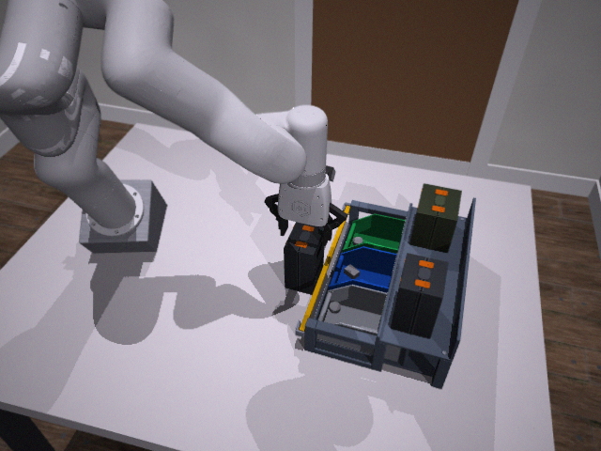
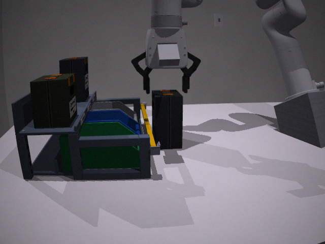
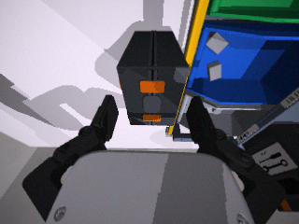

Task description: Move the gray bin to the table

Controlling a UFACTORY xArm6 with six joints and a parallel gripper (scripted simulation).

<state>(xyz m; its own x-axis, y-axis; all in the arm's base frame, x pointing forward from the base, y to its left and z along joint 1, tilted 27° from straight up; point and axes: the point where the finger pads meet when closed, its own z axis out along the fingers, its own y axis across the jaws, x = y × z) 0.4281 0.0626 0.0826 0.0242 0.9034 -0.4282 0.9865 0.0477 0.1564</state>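
Right now the dark box is 8 cm below my hand. Round my hand: gray open bin: 15 cm ahead, 11 cm to the right, 10 cm below; blue bin: 15 cm ahead, 10 cm below; yellow bar: 5 cm ahead, 1 cm to the left, 8 cm below.
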